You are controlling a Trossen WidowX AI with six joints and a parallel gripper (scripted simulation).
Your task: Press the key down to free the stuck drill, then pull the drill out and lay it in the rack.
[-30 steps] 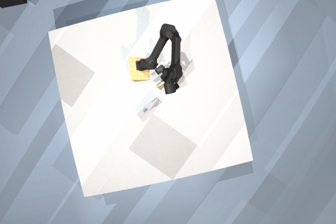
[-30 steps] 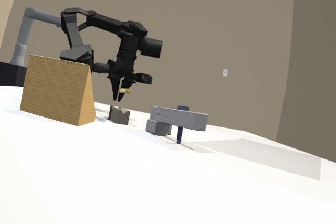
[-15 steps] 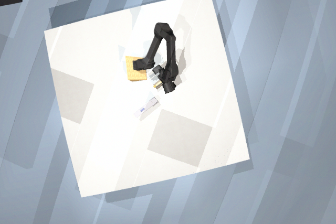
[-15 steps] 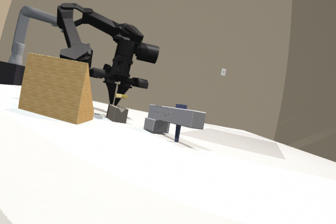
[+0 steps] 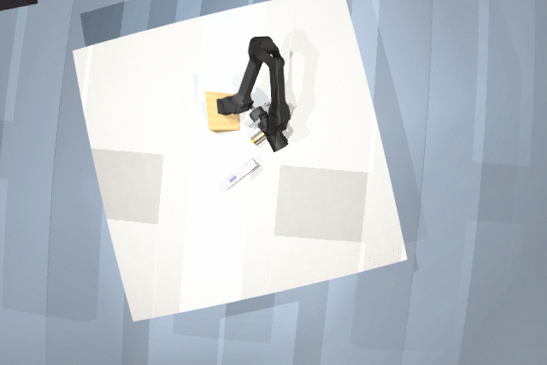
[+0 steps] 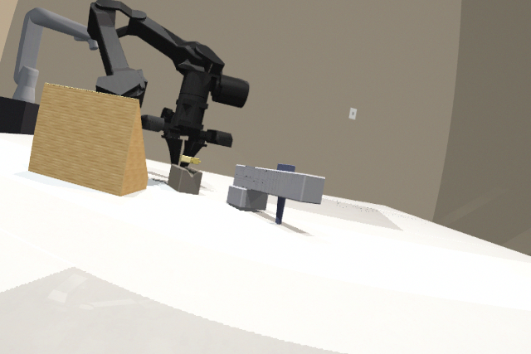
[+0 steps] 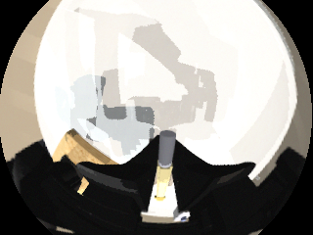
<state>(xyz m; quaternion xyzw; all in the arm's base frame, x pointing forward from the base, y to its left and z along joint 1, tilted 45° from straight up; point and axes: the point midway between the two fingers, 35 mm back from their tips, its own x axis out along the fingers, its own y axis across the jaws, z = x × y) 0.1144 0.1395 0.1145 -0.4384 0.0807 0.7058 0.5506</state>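
The drill lies 40 mm above my gripper tip, 30 mm to the right of it and 20 mm ahead of it. Also, from my gripper tip: key (190 mm ahead, 170 mm to the right, 30 mm above); rack block (40 mm to the right, 30 mm ahead); grey housing (180 mm ahead, 150 mm to the right, 30 mm above).
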